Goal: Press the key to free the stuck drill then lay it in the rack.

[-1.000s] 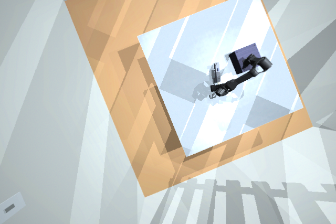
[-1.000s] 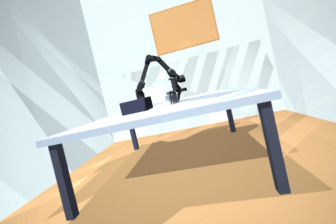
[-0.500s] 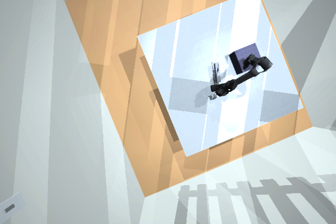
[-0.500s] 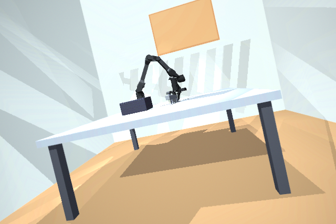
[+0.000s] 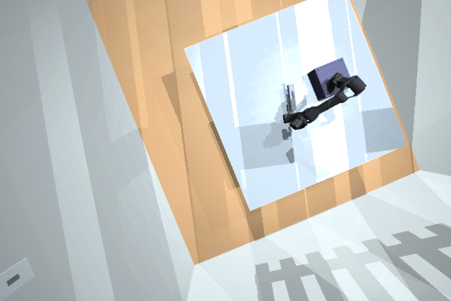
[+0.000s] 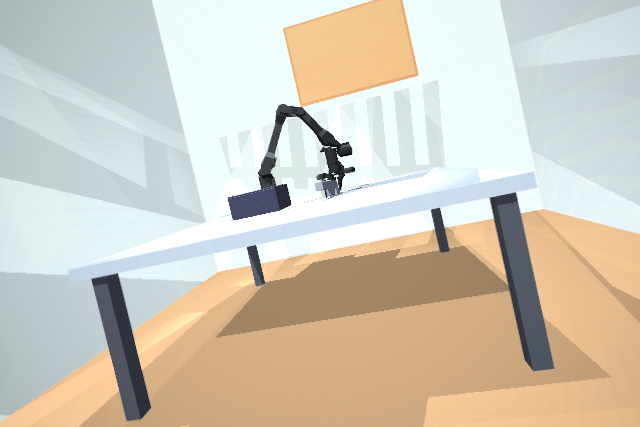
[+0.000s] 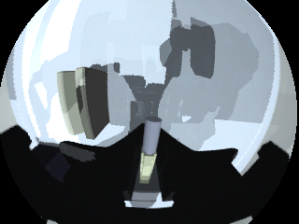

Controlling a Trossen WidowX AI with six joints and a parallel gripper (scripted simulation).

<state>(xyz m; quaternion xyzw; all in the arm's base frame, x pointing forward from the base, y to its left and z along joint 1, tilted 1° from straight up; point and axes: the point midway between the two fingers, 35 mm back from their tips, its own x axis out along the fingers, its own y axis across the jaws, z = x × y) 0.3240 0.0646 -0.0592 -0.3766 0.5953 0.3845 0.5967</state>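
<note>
Right now the drill is 4 cm above my gripper tip, 3 cm to the right of it and 2 cm behind it. The rest, counted from my gripper tip: grey rack (6 cm to the left, 6 cm behind, 1 cm above).
</note>
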